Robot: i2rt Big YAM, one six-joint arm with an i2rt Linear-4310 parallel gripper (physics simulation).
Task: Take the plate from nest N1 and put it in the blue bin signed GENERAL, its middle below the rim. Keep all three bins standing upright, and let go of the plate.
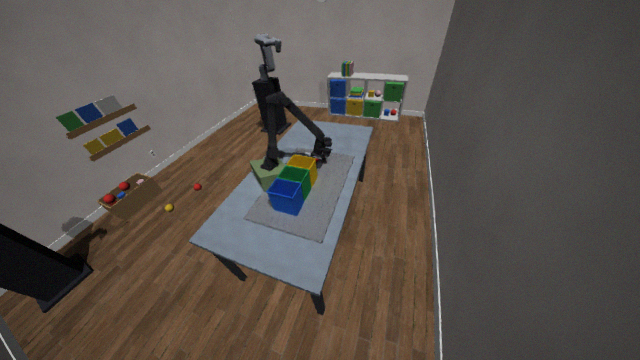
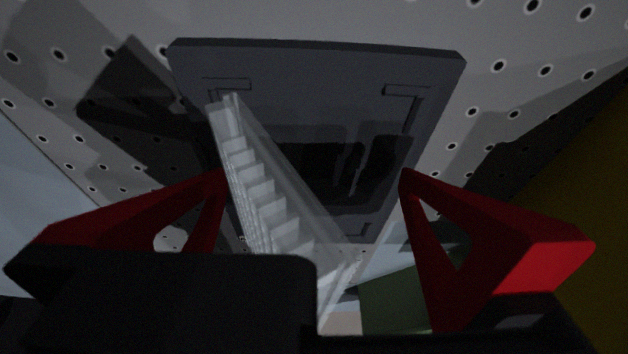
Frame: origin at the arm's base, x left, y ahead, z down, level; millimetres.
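Seen in the pictures: gripper, fingertip midpoint: [image 2: 313, 177]; arm's base, origin of the base link: [image 1: 269, 166].
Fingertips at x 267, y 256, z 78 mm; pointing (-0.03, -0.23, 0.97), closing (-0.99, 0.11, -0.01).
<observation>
Pixels of each thing's middle, then the offset from my fingertips to it. Level surfaces: height alone.
- clear plate, body centre: [image 2: 272, 245] dz -30, dx +19, dy -22 mm
- dark nest, body centre: [image 2: 311, 179] dz +15, dx -2, dy -19 mm
- blue bin, body centre: [image 1: 286, 197] dz -68, dx -486, dy +34 mm
- green bin, body centre: [image 1: 295, 183] dz -68, dx -353, dy +22 mm
- yellow bin, body centre: [image 1: 302, 171] dz -68, dx -221, dy +11 mm
- perforated grey board, its level: dz +22 mm
- table, its level: dz +34 mm
The clear plate [image 2: 275, 207] is tipped up steeply on its side, skewed across the dark nest [image 2: 315, 65], with its row of wells seen edge-on. Its far end is over the nest's left part and its near end runs down between the fingers. My gripper [image 1: 318, 159] [image 2: 313, 177] is open, its red fingers on both sides of the plate and not closed on it. The left fingertip is close to the plate; whether they touch I cannot tell. The blue bin [image 1: 286, 201] stands upright at the near end of the bin row; its sign cannot be read.
The green bin [image 1: 295, 176] and yellow bin [image 1: 303, 162] [image 2: 585, 170] stand upright behind the blue one. The yellow bin is close to the right finger. A perforated grey board [image 1: 327, 200] [image 2: 310, 20] lies under them on the table [image 1: 260, 250]. An olive block [image 1: 261, 174] [image 2: 392, 305] supports the arm.
</observation>
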